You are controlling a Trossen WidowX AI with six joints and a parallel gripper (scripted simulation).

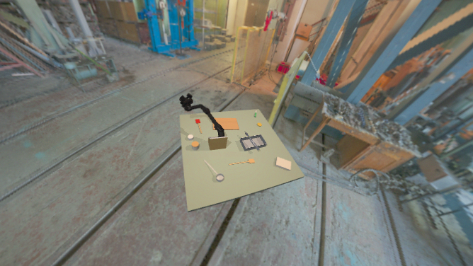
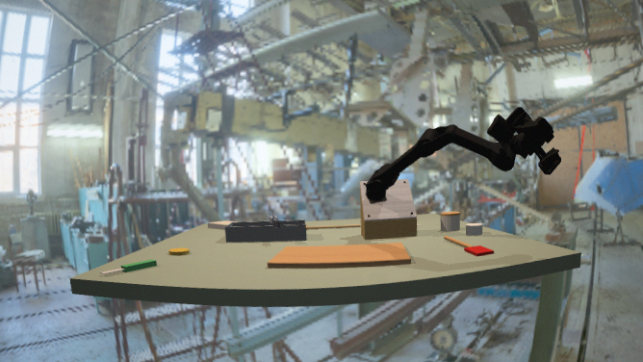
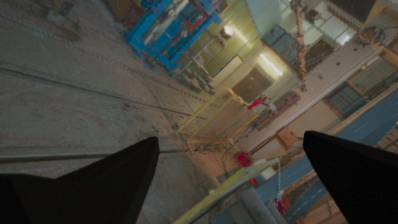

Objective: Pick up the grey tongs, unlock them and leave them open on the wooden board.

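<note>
The roasting tin lies 790 mm to the right of my gripper tip, 670 mm ahead of it and 260 mm below it. The rest, counted from my gripper tip: wooden board: 450 mm ahead, 350 mm to the right, 280 mm below; then red spatula: 290 mm below, 280 mm to the right, 90 mm ahead; then white disc: 490 mm to the right, 270 mm below, 60 mm behind.
</note>
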